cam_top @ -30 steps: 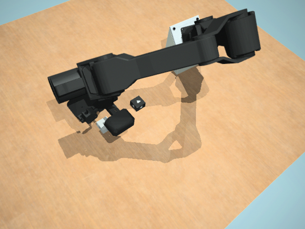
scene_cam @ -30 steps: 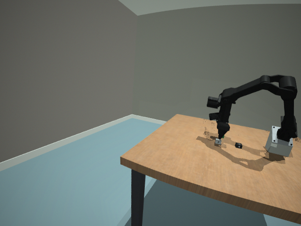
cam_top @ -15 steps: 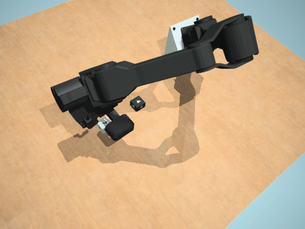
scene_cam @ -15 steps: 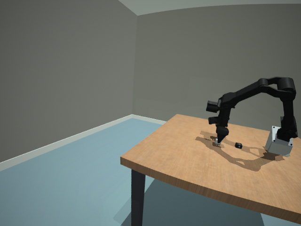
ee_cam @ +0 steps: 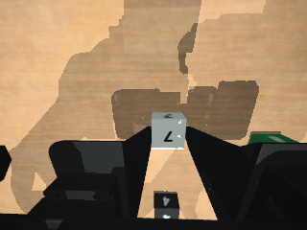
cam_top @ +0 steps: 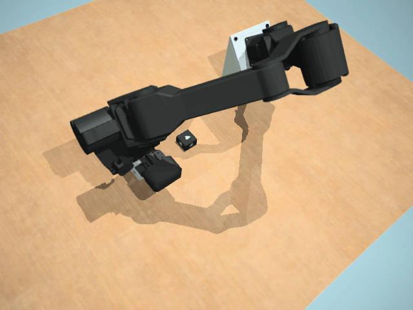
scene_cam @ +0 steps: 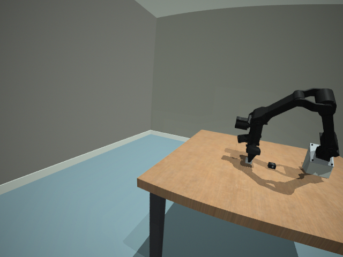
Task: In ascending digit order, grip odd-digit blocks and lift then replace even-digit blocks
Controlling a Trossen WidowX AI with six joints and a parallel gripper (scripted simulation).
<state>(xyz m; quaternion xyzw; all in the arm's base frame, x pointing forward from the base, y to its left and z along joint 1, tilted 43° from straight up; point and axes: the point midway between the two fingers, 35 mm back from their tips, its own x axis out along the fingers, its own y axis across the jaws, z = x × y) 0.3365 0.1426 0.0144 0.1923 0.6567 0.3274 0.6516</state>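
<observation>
Now: the white block right at my gripper tip. Round my gripper tip: green block (110 mm to the right).
</observation>
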